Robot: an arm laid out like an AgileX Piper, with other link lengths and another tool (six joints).
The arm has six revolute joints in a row. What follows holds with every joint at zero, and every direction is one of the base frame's. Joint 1 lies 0.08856 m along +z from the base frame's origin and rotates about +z. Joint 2 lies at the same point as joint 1 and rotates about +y. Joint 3 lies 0.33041 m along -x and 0.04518 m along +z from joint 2 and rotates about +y. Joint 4 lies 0.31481 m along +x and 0.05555 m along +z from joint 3 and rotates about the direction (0.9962, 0, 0.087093). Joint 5 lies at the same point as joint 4 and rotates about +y. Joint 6 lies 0.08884 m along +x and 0.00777 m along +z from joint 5 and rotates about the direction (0.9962, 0, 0.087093). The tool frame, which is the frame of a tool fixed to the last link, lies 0.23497 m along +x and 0.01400 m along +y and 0.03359 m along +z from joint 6; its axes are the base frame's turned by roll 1.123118, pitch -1.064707 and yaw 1.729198 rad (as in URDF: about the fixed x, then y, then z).
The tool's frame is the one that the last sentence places.
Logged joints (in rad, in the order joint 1, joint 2, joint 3, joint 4, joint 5, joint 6), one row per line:
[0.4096 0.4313 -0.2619 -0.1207 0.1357 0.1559]
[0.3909 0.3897 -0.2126 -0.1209 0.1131 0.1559]
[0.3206 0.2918 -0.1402 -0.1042 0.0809 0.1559]
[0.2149 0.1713 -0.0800 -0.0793 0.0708 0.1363]
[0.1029 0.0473 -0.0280 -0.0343 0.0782 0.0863]
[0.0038 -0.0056 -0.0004 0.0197 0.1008 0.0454]
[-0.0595 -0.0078 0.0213 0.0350 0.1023 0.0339]
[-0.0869 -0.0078 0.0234 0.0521 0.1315 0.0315]
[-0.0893 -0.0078 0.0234 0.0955 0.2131 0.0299]
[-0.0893 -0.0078 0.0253 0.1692 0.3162 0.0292]
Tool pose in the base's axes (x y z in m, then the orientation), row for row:
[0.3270 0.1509 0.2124 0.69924 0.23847 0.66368 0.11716]
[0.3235 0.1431 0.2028 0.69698 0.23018 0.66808 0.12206]
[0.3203 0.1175 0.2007 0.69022 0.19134 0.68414 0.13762]
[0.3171 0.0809 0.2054 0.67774 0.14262 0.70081 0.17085]
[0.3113 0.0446 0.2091 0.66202 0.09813 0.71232 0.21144]
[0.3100 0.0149 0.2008 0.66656 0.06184 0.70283 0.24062]
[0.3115 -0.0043 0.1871 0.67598 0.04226 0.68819 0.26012]
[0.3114 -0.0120 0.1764 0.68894 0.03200 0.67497 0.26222]
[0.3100 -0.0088 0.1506 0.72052 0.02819 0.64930 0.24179]
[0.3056 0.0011 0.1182 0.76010 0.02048 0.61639 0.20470]
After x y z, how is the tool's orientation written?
As a quaternion, x y z w.
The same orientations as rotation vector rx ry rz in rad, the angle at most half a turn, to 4 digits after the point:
[2.0466 0.6980 1.9425]
[2.0343 0.6718 1.9499]
[1.9968 0.5535 1.9792]
[1.9248 0.4050 1.9903]
[1.8393 0.2726 1.9790]
[1.8237 0.1692 1.9229]
[1.8309 0.1145 1.8640]
[1.8640 0.0866 1.8262]
[1.9701 0.0771 1.7754]
[2.1194 0.0571 1.7187]

